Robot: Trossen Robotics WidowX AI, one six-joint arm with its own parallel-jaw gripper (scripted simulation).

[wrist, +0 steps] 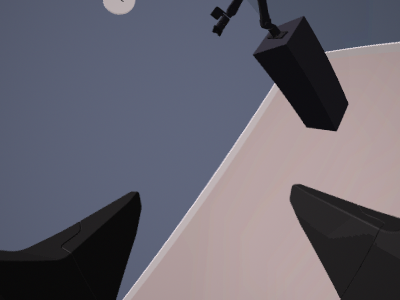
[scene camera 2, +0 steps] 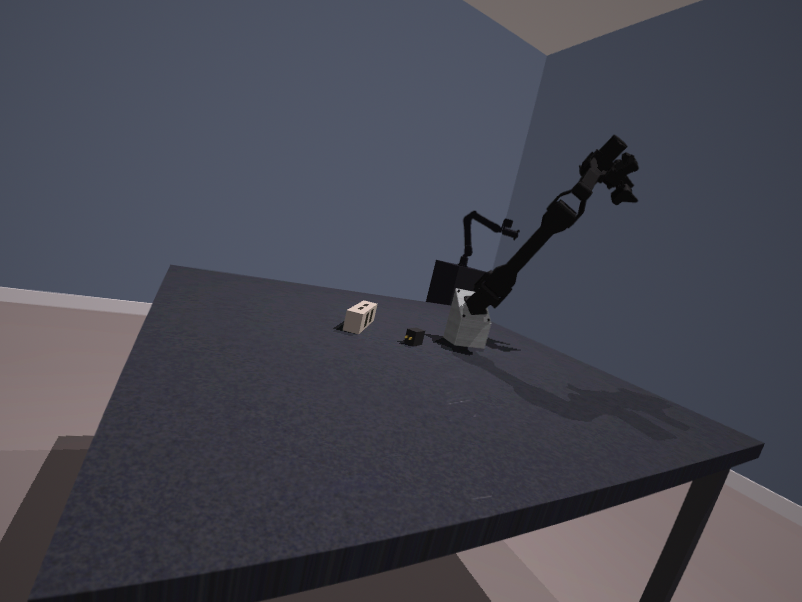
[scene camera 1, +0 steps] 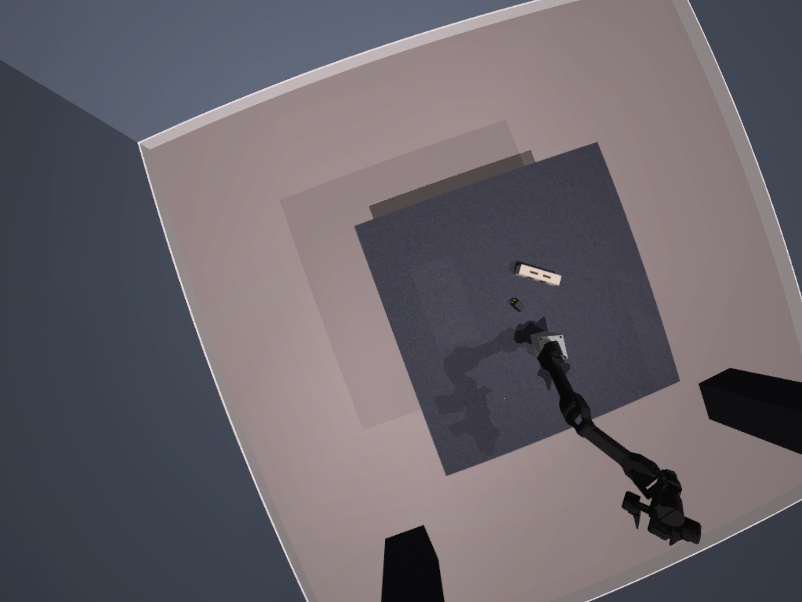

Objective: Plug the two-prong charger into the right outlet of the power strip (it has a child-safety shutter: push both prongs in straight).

Labels:
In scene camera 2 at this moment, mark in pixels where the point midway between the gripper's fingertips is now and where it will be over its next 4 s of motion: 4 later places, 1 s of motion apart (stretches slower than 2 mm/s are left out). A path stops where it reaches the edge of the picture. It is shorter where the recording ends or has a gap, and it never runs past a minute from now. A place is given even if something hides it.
The gripper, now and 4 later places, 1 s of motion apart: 634, 194; 573, 164; 504, 156; 438, 165; 394, 203

